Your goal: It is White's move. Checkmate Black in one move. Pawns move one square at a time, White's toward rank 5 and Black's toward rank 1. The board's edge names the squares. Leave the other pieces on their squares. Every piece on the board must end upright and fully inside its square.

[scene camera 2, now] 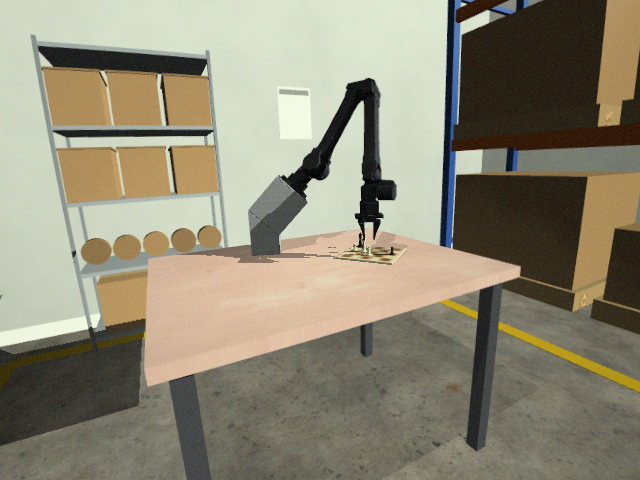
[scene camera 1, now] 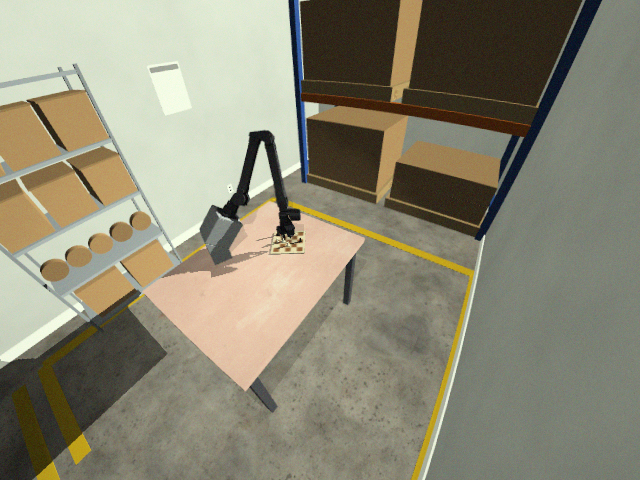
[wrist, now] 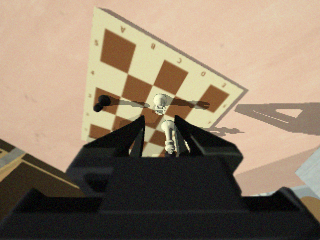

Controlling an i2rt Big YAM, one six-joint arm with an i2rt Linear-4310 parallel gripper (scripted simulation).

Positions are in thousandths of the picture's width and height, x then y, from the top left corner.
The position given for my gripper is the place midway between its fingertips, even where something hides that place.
Note:
I see my gripper (wrist: 498,498) and a chessboard (scene camera 2: 595,530).
The chessboard is seen too in the wrist view (wrist: 411,285).

